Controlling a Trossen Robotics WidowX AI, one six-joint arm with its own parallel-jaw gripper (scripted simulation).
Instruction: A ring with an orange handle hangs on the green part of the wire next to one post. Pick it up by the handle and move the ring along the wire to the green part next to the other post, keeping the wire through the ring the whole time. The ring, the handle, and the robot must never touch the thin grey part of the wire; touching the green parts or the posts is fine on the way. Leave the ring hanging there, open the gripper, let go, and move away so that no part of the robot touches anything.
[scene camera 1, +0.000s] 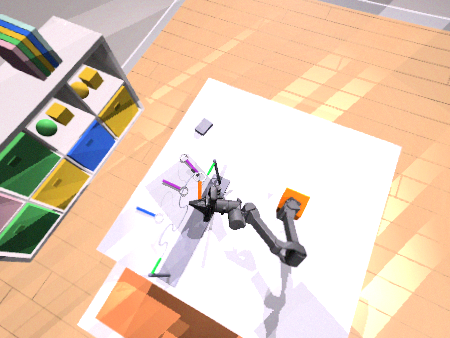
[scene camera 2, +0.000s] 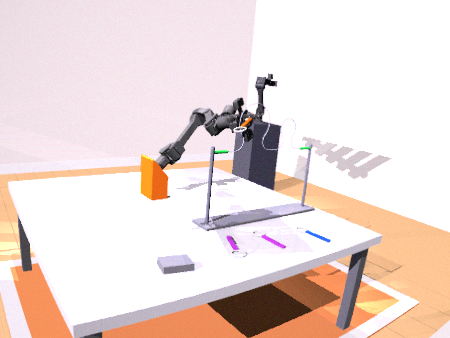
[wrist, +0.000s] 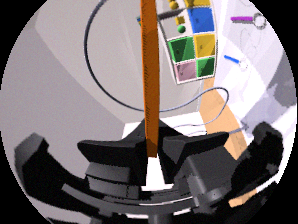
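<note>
What I see here is my gripper (scene camera 1: 188, 202), and the wrist view shows me this same gripper (wrist: 150, 118).
</note>
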